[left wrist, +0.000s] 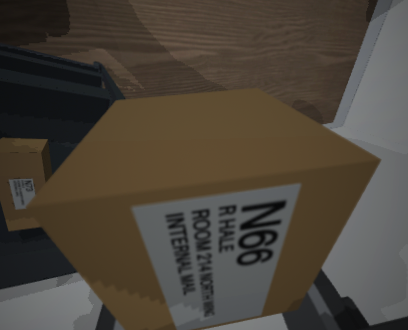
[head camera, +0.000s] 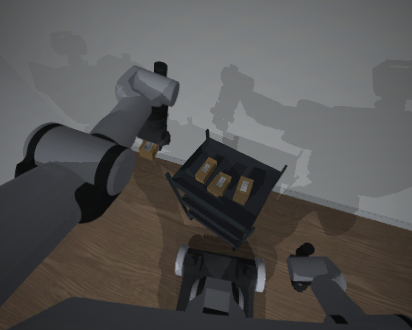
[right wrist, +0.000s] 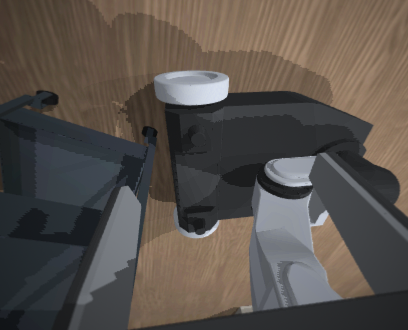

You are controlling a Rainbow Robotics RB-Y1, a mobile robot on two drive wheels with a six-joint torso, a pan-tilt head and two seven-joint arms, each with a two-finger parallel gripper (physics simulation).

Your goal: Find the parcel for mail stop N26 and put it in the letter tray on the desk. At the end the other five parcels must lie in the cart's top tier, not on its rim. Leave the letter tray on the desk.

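Places are measured from the robot's base along level axes (x ahead, y left, z up), in centimetres.
Pixels of known places: right gripper, fingertip midpoint: [right wrist: 222, 180]; robot's base, origin of the base link: [head camera: 219, 267].
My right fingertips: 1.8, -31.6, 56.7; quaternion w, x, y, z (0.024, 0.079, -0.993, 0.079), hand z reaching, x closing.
Ahead of a thing's pixels: the offset from my right fingertips to its top centre, as dx, dy, dz. "spot": to the spot under its first point. Level surfaces: height alone.
My left gripper [head camera: 151, 142] [left wrist: 210, 311] is shut on a brown parcel @[+28.7, +62.0, +44.2] [head camera: 148, 151] [left wrist: 200, 145], whose white label reads N66, R HALE, ROOM 214 NORTH WING. It holds the parcel in the air left of the dark cart [head camera: 267, 176] [left wrist: 50, 95] [right wrist: 75, 129]. Three labelled parcels @[+39.5, +44.5, +14.8] [head camera: 206, 170] @[+30.2, +35.6, +19.6] [head camera: 219, 184] @[+29.4, +25.1, +19.6] [head camera: 243, 191] lie in the cart's top tier; their labels are too small to read in the head view. One parcel @[spot: +37.2, +48.0, +14.8] [left wrist: 41, 172] in the cart reads N73 in the left wrist view. My right gripper [head camera: 300, 286] [right wrist: 222, 180] is open, right of the cart. The desk and letter tray do not show.
My wheeled base [head camera: 220, 265] [right wrist: 270, 130] stands close to the cart's near side. A pale wall [head camera: 300, 75] [left wrist: 385, 200] with a baseboard runs behind the cart. Wooden floor @[dz -56.7] [head camera: 125, 240] [left wrist: 240, 45] [right wrist: 280, 30] lies around the cart and base.
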